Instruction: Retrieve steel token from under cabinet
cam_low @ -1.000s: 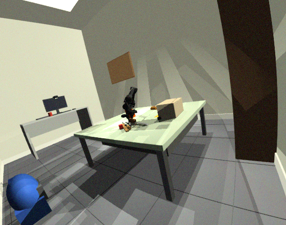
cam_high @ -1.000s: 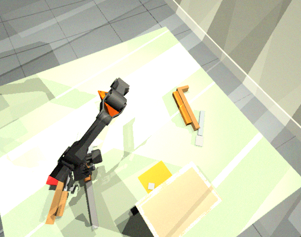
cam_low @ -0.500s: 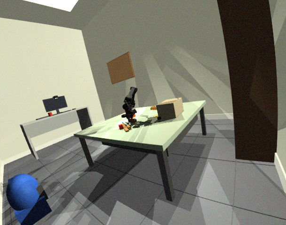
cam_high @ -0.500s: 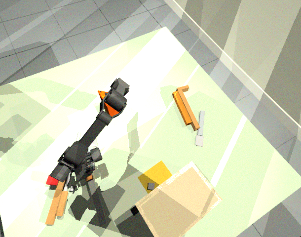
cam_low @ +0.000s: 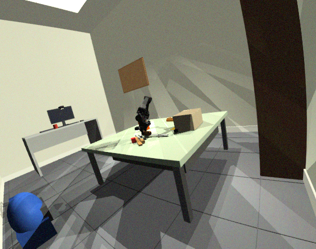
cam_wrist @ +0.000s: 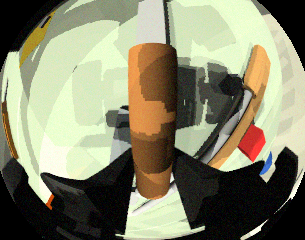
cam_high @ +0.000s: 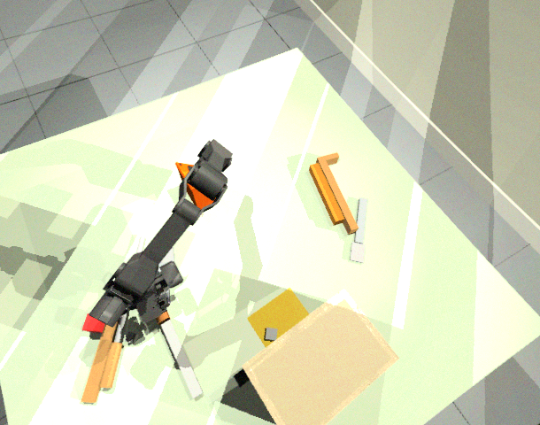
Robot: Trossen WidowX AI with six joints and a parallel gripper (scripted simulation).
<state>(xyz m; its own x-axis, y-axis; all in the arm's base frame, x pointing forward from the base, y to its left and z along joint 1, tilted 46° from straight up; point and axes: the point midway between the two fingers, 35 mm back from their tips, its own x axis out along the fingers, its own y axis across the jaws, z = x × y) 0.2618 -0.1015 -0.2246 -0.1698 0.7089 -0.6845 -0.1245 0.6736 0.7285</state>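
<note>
My gripper tip is now 60 mm past the short bar, 20 mm to the left of it and 20 mm above it. The rest, counted from my gripper tip: long wooden stick 130 mm to the right, 50 mm ahead, 20 mm below; then red cube 150 mm to the right, 10 mm below, 10 mm ahead; then small grey cube 80 mm to the right, 80 mm ahead, 20 mm below.
</note>
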